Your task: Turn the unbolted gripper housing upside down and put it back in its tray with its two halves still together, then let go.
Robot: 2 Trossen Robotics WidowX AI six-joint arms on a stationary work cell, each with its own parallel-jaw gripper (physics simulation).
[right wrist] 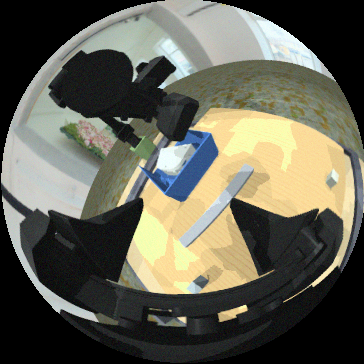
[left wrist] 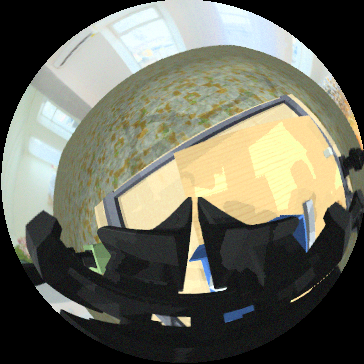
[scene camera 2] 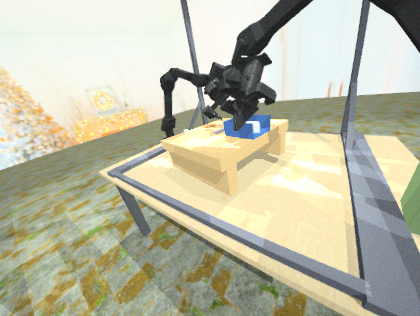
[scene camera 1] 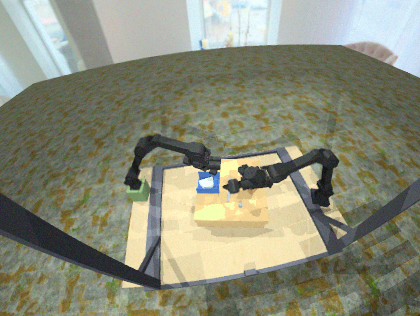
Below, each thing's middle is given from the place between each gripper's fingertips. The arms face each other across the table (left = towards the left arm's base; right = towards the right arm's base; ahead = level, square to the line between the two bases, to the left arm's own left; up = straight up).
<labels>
My right gripper is now 10 cm to the right of the blue tray (right wrist: 179, 186), 4 cm short of it and 4 cm above it. From my right hand the other things lie so: raised wooden block (scene camera 2: 211, 158): 13 cm below, 4 cm ahead, 2 cm to the right.
My left gripper is now 11 cm past the blue tray, 4 cm to the left of it and 2 cm above it. The rest, counted from my left hand: raised wooden block (16 cm to the right, 11 cm below, 11 cm behind).
</labels>
